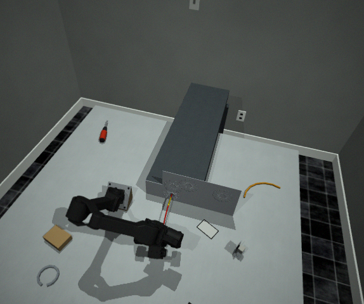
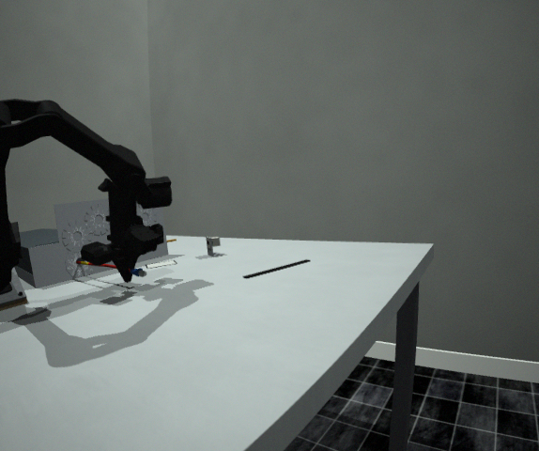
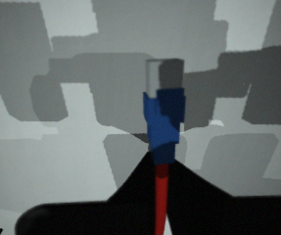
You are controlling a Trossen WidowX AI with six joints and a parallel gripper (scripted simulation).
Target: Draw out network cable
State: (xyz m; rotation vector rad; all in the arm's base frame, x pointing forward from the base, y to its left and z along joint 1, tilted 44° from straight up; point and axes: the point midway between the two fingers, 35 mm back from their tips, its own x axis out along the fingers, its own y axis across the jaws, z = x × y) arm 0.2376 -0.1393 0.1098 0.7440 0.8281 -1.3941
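My hand is 40 mm to the left of the plug and 10 mm above it. Round my hand: white rectangle: 200 mm ahead, 120 mm to the left, 50 mm below; then cardboard block: 420 mm behind, 50 mm to the right, 30 mm below; then black strip: 240 mm ahead, 230 mm to the right, 50 mm below.
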